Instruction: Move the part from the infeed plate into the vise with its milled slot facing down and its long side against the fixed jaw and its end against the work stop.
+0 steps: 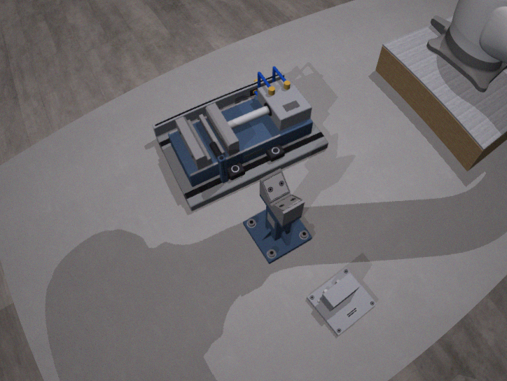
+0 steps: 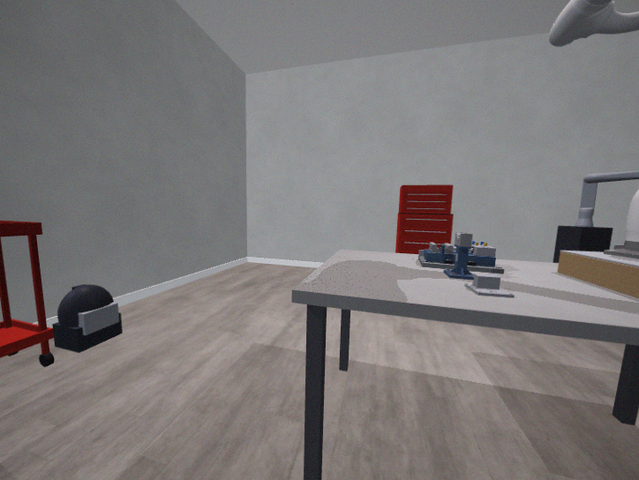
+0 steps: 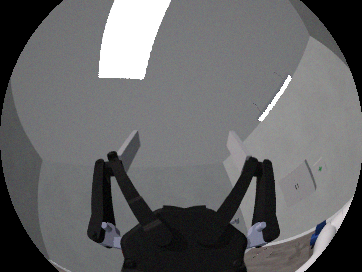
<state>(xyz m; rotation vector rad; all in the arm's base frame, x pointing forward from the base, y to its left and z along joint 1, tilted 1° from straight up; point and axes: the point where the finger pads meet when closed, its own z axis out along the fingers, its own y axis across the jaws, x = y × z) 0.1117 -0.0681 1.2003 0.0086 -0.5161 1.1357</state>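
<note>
Right now the part is 51 cm ahead of my hand, 24 cm to the left of it and 127 cm below it. From my hand the other things lie so: work stop (53 cm ahead, 8 cm to the right, 120 cm below); then moving jaw (49 cm ahead, 12 cm to the right, 122 cm below); then white cylinder rod (43 cm ahead, 11 cm to the right, 122 cm below).
</note>
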